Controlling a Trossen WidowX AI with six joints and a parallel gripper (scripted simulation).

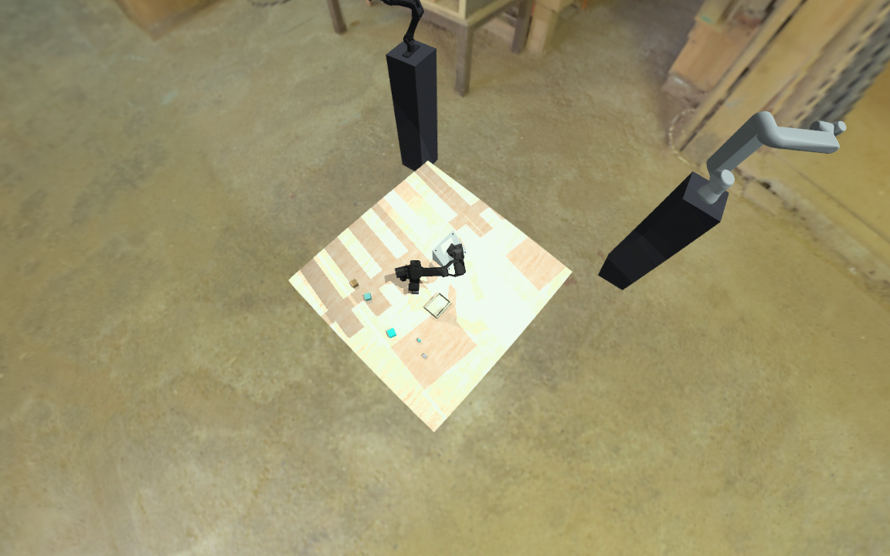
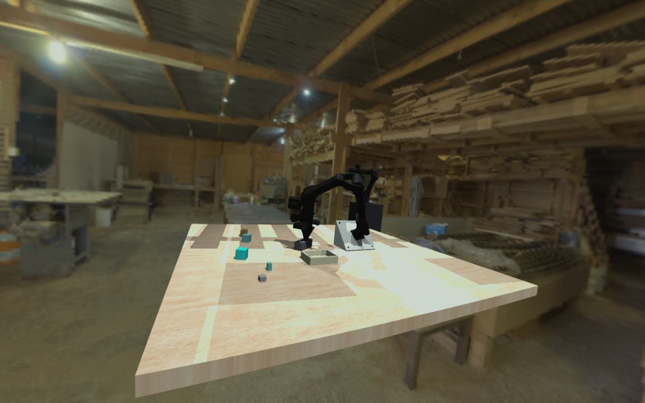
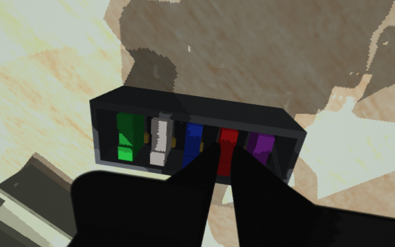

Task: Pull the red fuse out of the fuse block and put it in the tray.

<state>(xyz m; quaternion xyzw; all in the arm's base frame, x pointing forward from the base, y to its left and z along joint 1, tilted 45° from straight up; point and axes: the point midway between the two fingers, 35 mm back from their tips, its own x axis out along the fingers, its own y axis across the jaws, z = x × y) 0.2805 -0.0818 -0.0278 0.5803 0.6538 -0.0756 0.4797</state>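
Now: the purple fuse 20 mm behind my gripper tip, 10 mm to the right of it and 10 mm below it. Also, from my gripper tip: red fuse 10 mm below; white fuse 30 mm ahead, 20 mm to the left, 10 mm below; blue fuse 20 mm ahead, 10 mm to the left, 10 mm below.
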